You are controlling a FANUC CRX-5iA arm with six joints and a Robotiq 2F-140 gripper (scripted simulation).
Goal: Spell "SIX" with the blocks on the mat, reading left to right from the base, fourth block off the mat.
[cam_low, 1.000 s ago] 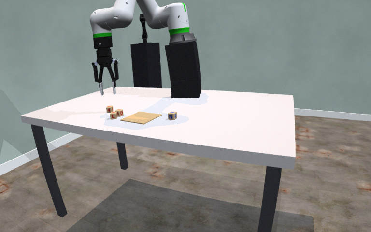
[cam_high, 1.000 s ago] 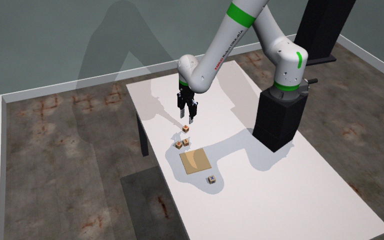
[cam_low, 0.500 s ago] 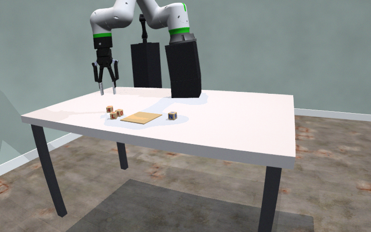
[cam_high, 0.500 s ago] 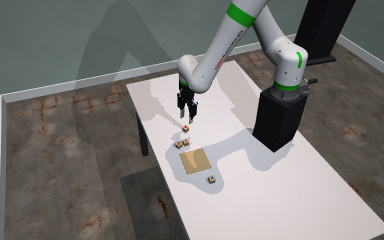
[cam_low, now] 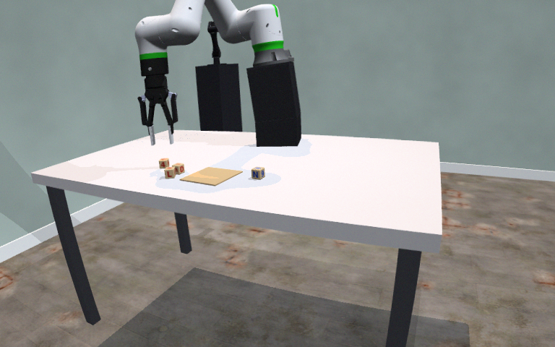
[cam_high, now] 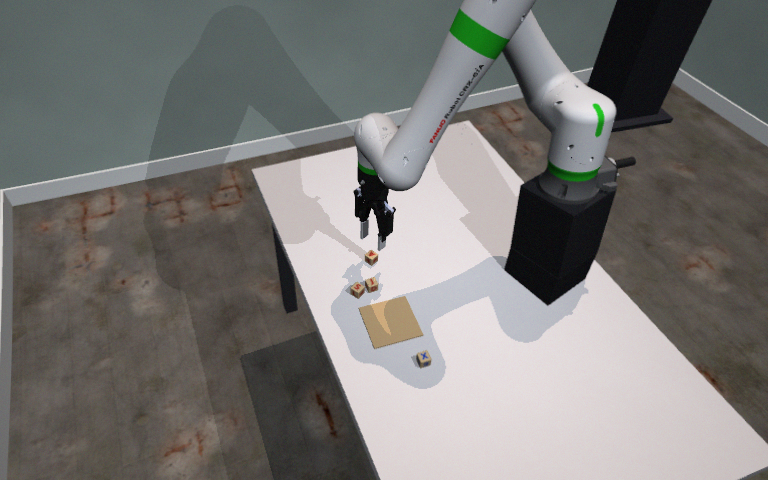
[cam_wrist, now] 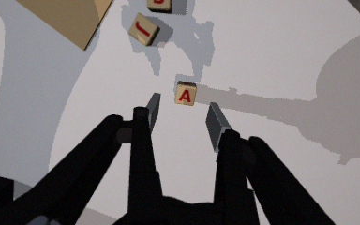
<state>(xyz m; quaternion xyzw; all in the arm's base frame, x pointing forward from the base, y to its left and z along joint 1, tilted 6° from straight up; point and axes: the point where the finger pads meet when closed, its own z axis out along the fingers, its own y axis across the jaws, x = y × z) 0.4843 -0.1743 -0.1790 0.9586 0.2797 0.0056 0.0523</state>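
Now: the block 100 mm below my hand. Round my hand: tan mat 230 mm to the left, 110 mm below, 10 mm ahead.
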